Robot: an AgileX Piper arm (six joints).
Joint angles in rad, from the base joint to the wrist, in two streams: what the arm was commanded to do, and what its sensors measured. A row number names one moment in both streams.
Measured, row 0: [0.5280, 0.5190, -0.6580, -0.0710, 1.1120, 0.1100]
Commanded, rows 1 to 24: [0.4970, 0.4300, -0.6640, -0.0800, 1.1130, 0.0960]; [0.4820, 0.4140, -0.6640, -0.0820, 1.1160, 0.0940]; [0.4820, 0.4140, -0.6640, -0.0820, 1.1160, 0.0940]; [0.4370, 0.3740, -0.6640, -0.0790, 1.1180, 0.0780]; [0.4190, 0.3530, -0.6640, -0.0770, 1.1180, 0.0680]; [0.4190, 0.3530, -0.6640, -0.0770, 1.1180, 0.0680]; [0.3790, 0.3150, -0.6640, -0.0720, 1.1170, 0.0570]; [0.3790, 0.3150, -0.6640, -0.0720, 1.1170, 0.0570]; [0.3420, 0.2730, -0.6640, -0.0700, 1.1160, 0.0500]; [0.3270, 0.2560, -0.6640, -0.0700, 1.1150, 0.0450]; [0.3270, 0.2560, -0.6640, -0.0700, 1.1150, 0.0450]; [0.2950, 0.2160, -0.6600, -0.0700, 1.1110, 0.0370]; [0.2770, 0.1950, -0.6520, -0.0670, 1.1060, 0.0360]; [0.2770, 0.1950, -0.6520, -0.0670, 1.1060, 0.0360]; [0.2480, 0.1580, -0.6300, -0.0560, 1.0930, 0.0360]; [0.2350, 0.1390, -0.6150, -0.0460, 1.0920, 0.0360]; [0.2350, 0.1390, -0.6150, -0.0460, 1.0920, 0.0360]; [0.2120, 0.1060, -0.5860, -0.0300, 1.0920, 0.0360]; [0.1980, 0.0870, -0.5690, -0.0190, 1.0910, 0.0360]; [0.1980, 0.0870, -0.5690, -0.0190, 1.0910, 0.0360]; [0.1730, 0.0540, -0.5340, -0.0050, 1.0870, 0.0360]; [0.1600, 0.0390, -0.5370, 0.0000, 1.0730, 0.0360]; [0.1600, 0.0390, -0.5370, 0.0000, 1.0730, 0.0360]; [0.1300, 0.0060, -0.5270, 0.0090, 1.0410, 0.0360]
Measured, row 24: [0.1660, 0.0490, -0.5400, -0.0080, 1.0890, 0.0500]
